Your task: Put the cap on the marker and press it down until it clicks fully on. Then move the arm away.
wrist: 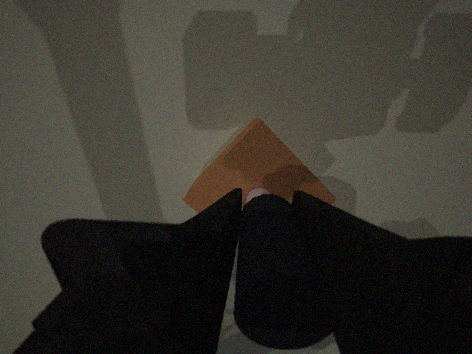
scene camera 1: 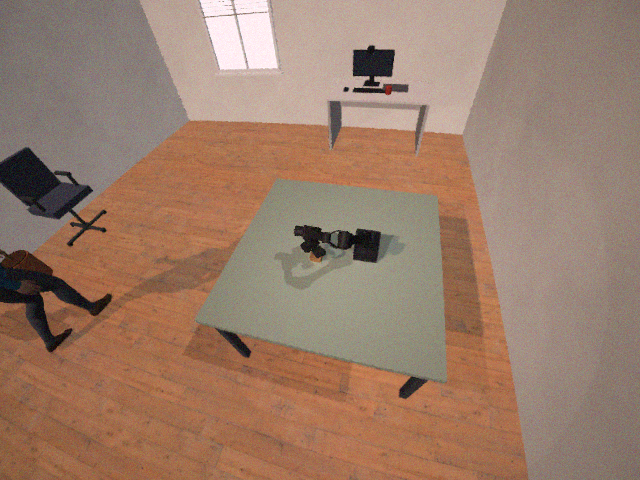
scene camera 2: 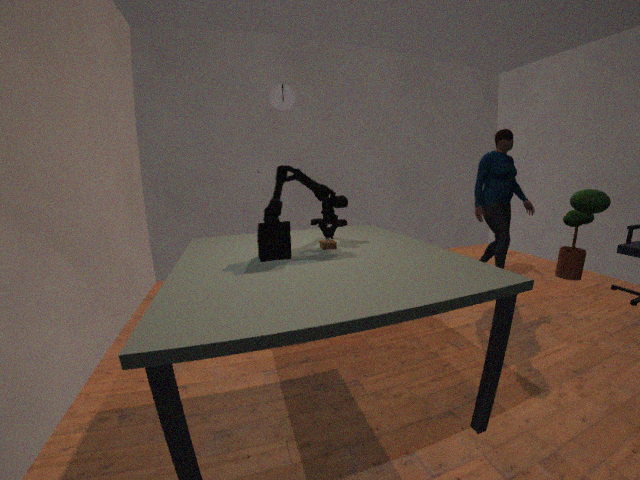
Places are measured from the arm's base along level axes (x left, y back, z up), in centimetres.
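Pixels of known places: gripper, fingertip midpoint: (wrist: 267, 197) (scene camera 1: 314, 252) (scene camera 2: 329, 238); arm's base at its link origin: (scene camera 1: 368, 238) (scene camera 2: 272, 228).
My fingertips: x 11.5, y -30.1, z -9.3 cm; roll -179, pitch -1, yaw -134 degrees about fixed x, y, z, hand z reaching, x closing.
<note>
Ahead of a thing's pixels: the offset from my fingertips to its top centre. Level surfaces: height alone.
My gripper (scene camera 1: 314, 252) (scene camera 2: 328, 235) (wrist: 267, 197) points down, shut on the dark cylindrical cap {dz +6.1, dx -0.4, dy +0.6 cm} (wrist: 272, 280), which fills the space between the fingers. The cap is low over the orange-brown block {dz -1.4, dx -0.5, dy +0.8 cm} (scene camera 1: 315, 258) (scene camera 2: 327, 245) (wrist: 255, 155) on the table. A small piece of the pale marker {dz +4.2, dx -0.5, dy +0.8 cm} (wrist: 257, 192) shows in the wrist view at the far edge of the cap. The marker stands in the block and the cap hides its tip. How deep the cap sits on it cannot be seen.
The green-grey table {dz -4.7 cm} (scene camera 1: 392, 320) (scene camera 2: 310, 297) bears the arm's black base (scene camera 1: 366, 245) (scene camera 2: 274, 241). A walking person (scene camera 1: 36, 289) (scene camera 2: 497, 191), an office chair (scene camera 1: 56, 198) and a white desk (scene camera 1: 423, 105) with a monitor stand away from the table.
</note>
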